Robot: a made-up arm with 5 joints. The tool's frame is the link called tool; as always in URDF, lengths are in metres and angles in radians. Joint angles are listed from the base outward.
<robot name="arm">
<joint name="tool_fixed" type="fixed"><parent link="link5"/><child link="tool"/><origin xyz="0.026 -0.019 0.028" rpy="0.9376 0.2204 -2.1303"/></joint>
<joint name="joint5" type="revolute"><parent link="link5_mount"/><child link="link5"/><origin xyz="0.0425 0.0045 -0.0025" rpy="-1.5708 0 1.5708"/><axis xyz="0 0 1"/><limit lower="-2.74" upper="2.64"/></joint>
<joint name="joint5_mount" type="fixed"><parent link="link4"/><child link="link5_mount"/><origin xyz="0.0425 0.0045 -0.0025"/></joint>
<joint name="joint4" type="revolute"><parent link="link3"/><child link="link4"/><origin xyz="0.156 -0.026 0.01"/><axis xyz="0 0 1"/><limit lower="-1.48" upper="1.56"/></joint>
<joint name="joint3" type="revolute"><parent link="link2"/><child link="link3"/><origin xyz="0.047 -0.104 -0.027"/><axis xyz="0 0 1"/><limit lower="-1.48" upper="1.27"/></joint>
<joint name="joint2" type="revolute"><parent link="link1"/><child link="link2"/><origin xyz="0.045 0.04 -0.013" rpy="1.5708 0 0"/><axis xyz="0 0 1"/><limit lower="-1.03" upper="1.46"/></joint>
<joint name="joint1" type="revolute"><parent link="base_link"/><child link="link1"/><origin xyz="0.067 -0.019 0.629" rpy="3.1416 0 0"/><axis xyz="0 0 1"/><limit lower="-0.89" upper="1.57"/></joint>
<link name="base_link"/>
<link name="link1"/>
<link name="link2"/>
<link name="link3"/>
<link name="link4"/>
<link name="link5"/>
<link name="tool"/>
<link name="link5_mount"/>
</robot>
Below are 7 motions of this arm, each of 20 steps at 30 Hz.
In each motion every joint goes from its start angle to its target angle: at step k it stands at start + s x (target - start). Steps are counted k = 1, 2, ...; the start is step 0. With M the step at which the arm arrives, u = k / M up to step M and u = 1 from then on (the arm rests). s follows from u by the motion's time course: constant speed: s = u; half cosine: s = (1 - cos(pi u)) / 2; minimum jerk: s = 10 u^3 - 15 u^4 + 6 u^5.
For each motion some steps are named. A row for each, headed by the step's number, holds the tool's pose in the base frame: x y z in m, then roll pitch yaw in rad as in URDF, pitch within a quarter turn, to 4 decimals.
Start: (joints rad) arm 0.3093 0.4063 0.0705 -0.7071 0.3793
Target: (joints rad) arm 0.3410 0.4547 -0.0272 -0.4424 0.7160
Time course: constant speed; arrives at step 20
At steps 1, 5, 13, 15, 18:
1: 0.3783 -0.1763 0.6437 -0.8158 -0.2039 1.0763
5: 0.3767 -0.1803 0.6412 -0.7857 -0.1309 1.0517
13: 0.3728 -0.1881 0.6367 -0.7298 0.0178 1.0179
15: 0.3718 -0.1901 0.6358 -0.7162 0.0553 1.0125
18: 0.3700 -0.1929 0.6344 -0.6959 0.1117 1.0068

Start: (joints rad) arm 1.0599 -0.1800 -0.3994 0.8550 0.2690
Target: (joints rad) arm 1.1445 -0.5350 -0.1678 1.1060 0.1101
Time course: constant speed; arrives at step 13
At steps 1, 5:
1: 0.1335 -0.2434 0.8083 -0.2803 -0.2193 0.2009
5: 0.1204 -0.2280 0.8135 -0.2270 -0.2514 0.1478

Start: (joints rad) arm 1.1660 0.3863 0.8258 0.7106 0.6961
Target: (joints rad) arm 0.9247 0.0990 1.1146 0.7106 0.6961
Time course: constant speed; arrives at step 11
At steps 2, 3, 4, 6, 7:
2: 0.0718 -0.1768 0.5486 1.2911 0.1600 0.6528
3: 0.0743 -0.1747 0.5506 1.2912 0.1600 0.6748
4: 0.0766 -0.1725 0.5525 1.2913 0.1600 0.6967
6: 0.0810 -0.1679 0.5563 1.2916 0.1599 0.7406
7: 0.0830 -0.1655 0.5581 1.2918 0.1599 0.7626

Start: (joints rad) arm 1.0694 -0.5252 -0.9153 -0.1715 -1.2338
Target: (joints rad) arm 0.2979 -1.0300 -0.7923 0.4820 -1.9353
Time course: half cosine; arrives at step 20
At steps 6, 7, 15, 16, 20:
6: 0.0411 -0.0392 0.9679 -2.2095 -0.2342 2.5995
7: 0.0364 -0.0348 0.9667 -2.2177 -0.2506 2.7000
15: -0.0172 -0.0279 0.9474 -2.3521 -0.3476 -2.6895
16: -0.0220 -0.0301 0.9449 -2.3683 -0.3510 -2.6097
20: -0.0306 -0.0356 0.9401 -2.3997 -0.3546 -2.4597

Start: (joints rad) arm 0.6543 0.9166 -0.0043 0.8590 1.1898
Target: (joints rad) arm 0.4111 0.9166 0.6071 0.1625 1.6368
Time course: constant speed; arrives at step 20
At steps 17, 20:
17: 0.1807 -0.1712 0.4641 1.0060 0.1114 2.1448
20: 0.1751 -0.1634 0.4598 0.9926 0.1185 2.2463

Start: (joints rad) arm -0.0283 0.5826 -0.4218 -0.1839 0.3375
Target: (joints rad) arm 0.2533 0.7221 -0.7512 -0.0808 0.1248
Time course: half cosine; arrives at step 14
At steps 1, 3, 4, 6, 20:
1: 0.4259 -0.0627 0.6655 -0.6075 -0.2245 1.3750
3: 0.4256 -0.0718 0.6677 -0.6113 -0.2464 1.3493
4: 0.4252 -0.0793 0.6696 -0.6144 -0.2643 1.3284
6: 0.4232 -0.0983 0.6744 -0.6226 -0.3096 1.2763
20: 0.4087 -0.1554 0.6888 -0.6504 -0.4472 1.1253

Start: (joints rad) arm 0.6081 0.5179 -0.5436 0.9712 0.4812
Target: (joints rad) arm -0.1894 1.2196 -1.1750 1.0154 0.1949
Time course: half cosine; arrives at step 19
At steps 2, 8, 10, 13, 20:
2: 0.2803 -0.2291 0.6669 0.3121 0.1291 0.7858
8: 0.3419 -0.1627 0.6388 0.3646 0.0833 0.9880
10: 0.3618 -0.1247 0.6248 0.3900 0.0644 1.0812
13: 0.3784 -0.0666 0.6044 0.4267 0.0405 1.2116
20: 0.3809 -0.0081 0.5843 0.4632 0.0206 1.3372

